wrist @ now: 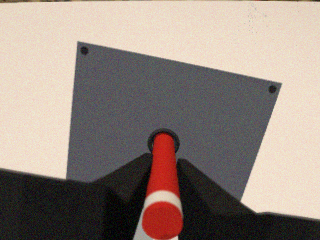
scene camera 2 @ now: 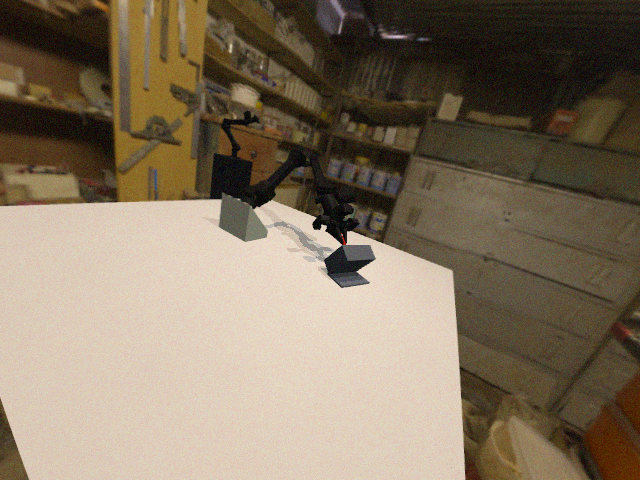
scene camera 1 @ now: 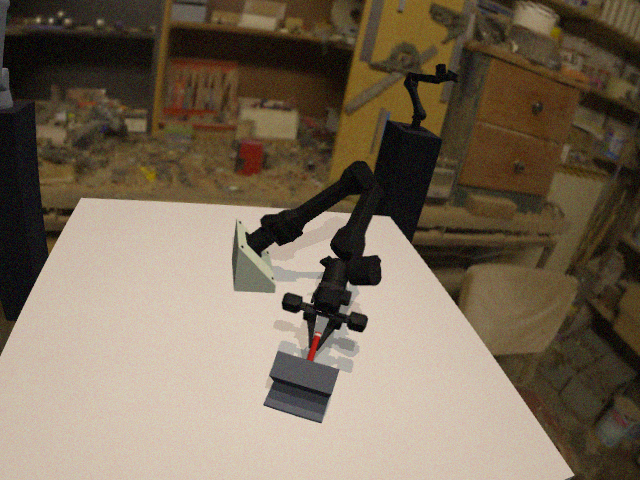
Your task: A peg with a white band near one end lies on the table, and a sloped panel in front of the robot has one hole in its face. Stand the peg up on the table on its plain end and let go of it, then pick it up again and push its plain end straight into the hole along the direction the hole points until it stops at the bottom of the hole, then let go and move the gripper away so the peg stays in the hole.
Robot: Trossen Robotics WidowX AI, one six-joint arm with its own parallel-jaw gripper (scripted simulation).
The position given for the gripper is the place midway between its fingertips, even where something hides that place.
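With a red peg in its grasp, the gripper (scene camera 1: 313, 349) appears in the first scene camera, and scene camera 2 shows the gripper (scene camera 2: 344, 243) as well. In the wrist view a sloped panel (wrist: 119, 97) can be seen together with the gripper (wrist: 164, 164).
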